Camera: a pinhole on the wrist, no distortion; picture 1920 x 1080 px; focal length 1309.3 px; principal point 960.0 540.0 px. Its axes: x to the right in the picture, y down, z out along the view. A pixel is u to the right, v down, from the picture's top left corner.
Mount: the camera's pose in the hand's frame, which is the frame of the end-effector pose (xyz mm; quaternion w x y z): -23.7 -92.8 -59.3 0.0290 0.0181 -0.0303 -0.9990
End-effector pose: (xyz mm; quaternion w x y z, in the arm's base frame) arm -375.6 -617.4 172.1 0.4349 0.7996 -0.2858 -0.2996
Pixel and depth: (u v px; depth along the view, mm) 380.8 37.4 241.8
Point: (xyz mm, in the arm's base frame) -465.4 -770.3 94.4
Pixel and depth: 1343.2 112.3 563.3
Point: -896.0 -766.5 107.2
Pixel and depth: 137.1 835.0 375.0
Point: -454.0 -869.9 -141.6
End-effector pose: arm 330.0 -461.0 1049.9 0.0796 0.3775 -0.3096 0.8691
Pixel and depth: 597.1 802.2 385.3
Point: 533.6 -555.7 1342.8
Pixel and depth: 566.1 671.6 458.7
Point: 545.1 -631.1 1381.6
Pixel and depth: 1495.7 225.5 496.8
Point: 746.9 -724.1 1072.0
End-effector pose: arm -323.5 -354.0 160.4 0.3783 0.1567 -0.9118 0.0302
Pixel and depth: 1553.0 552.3 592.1
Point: -446.3 -437.3 -435.7
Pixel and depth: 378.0 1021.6 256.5
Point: -470.0 -568.8 63.0
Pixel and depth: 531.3 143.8 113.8
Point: -349.3 -412.2 124.3
